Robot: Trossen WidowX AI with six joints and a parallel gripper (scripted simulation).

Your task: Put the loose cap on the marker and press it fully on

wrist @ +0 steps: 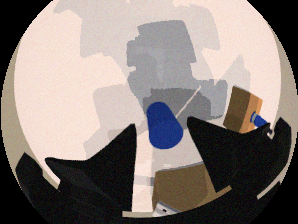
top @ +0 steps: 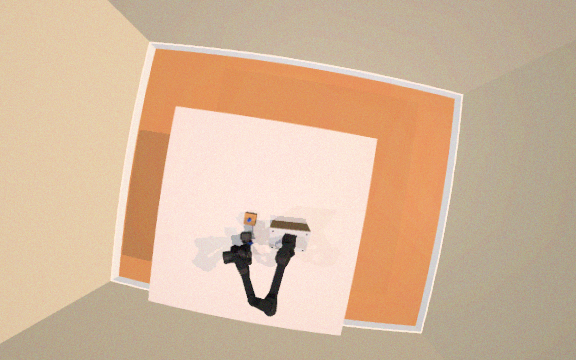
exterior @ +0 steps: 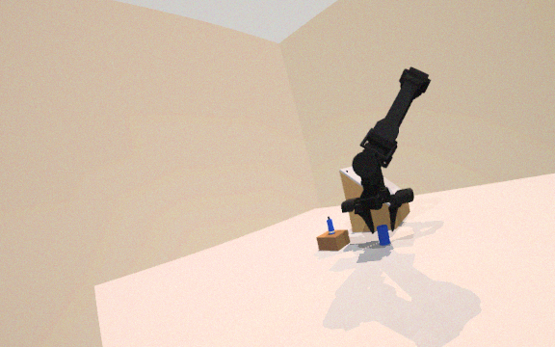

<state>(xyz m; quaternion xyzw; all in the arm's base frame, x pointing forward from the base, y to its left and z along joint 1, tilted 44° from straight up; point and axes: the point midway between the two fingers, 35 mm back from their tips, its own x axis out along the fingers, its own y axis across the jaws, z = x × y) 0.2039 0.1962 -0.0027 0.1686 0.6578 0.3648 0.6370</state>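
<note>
My gripper tip is 1 cm above the blue cap. Also, from my gripper tip: brown holder block (15 cm to the right, 3 cm ahead, 1 cm below).
</note>
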